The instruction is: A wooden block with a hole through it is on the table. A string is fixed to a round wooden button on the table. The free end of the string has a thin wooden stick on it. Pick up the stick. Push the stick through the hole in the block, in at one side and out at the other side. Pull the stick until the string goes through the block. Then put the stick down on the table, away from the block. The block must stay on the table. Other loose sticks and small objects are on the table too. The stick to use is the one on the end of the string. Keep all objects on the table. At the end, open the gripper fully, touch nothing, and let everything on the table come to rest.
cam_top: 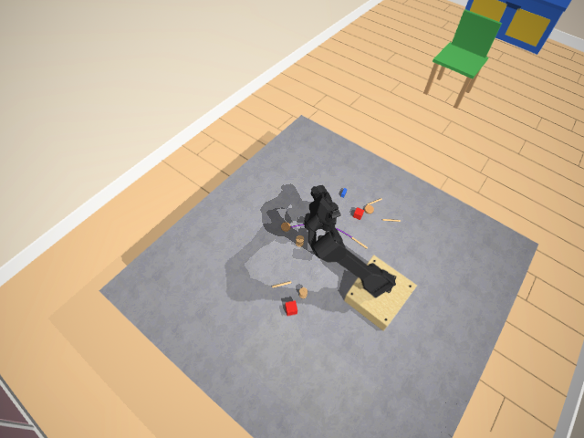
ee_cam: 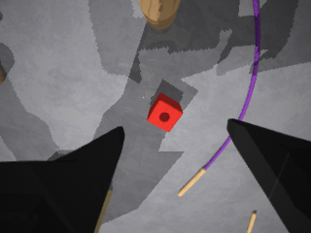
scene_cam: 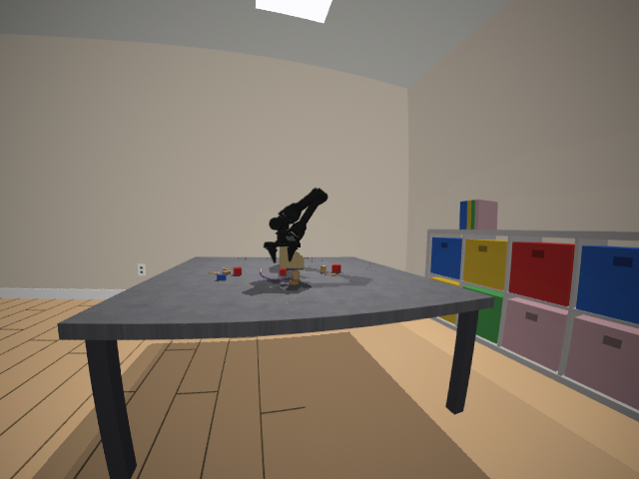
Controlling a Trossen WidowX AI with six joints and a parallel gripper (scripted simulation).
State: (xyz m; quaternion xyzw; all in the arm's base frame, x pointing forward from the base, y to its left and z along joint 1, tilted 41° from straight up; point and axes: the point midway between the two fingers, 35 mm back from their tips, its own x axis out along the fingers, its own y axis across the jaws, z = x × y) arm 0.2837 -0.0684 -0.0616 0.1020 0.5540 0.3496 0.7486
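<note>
My gripper tip is 10 mm past the red wooden block and 50 mm above it. From my gripper tip the other things lie so: round wooden button: 180 mm ahead, 10 mm to the left, 60 mm below; then wooden cylinder: 90 mm ahead, 40 mm to the left, 50 mm below; then stick on the string: 110 mm behind, 90 mm to the right, 60 mm below.
</note>
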